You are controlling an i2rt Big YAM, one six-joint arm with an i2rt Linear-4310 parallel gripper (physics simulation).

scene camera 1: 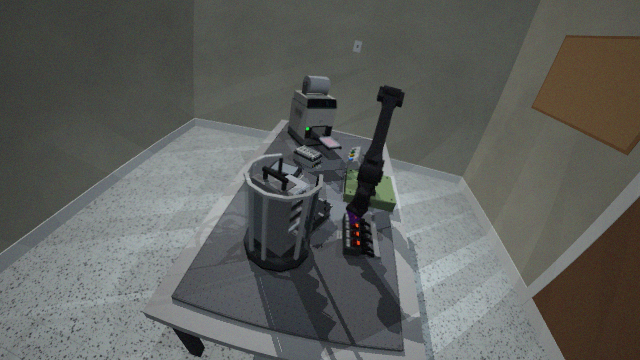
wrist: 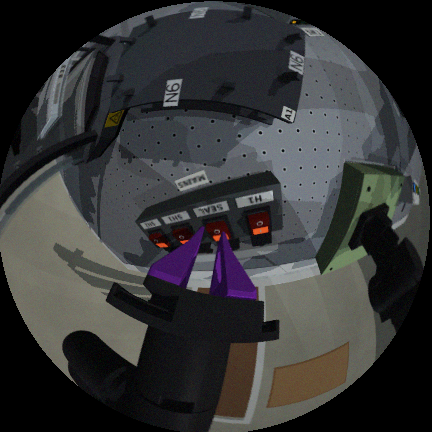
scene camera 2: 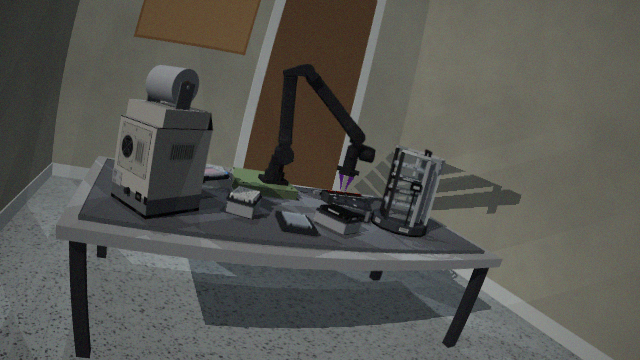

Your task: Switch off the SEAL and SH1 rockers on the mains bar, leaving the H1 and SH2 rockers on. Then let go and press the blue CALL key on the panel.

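Places are measured from the arm's base along level axes (x ahead, y left, z up), in millimetres.
Where they show: gripper, fingertip midpoint: (scene camera 1: 352, 222) (wrist: 211, 232) (scene camera 2: 342, 190); arm's base, link origin: (wrist: 368, 223) (scene camera 2: 272, 181).
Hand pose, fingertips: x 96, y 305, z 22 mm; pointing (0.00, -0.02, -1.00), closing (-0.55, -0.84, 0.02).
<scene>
Each offset is from my fingertips to the top centre of the thing. "pt": to the spot under its first point.
The mains bar (scene camera 1: 346, 246) (scene camera 2: 327, 196) (wrist: 215, 194) lies on the mat. In the wrist view its rockers, H1 @[dx -15, dy -51, dz -9 mm] (wrist: 259, 224), SEAL @[dx -15, dy -1, dz -9 mm] (wrist: 216, 226), SH1 @[dx -14, dy +49, dz -9 mm] (wrist: 181, 233) and SH2 @[dx -14, dy +99, dz -9 mm] (wrist: 157, 238), all show orange light. My gripper (scene camera 1: 353, 219) (scene camera 2: 344, 189) (wrist: 211, 232) is shut to a narrow gap with nothing between its purple fingers. It points down at the bar, its tips over or at the SEAL rocker's edge; contact cannot be told. The small panel @[dx -57, dy -627, dz +22 mm] (scene camera 1: 357, 152) (wrist: 416, 193) stands beyond the green base, with a blue key @[dx -23, dy -557, dz +11 mm] (scene camera 1: 351, 159); its label is unreadable.
A round clear-sided tower @[dx +291, dy +133, dz +288 mm] (scene camera 1: 277, 225) (scene camera 2: 410, 195) stands across from the bar. A dark block marked N6 @[pt dx +149, dy -57, dz -2 mm] (wrist: 210, 60) lies beside the bar. The green arm base (scene camera 1: 385, 192) (scene camera 2: 245, 179) (wrist: 335, 235) lies between bar and panel. A large printer-like machine @[dx +264, dy -887, dz +394 mm] (scene camera 1: 312, 112) (scene camera 2: 175, 160) stands at the far end.
</scene>
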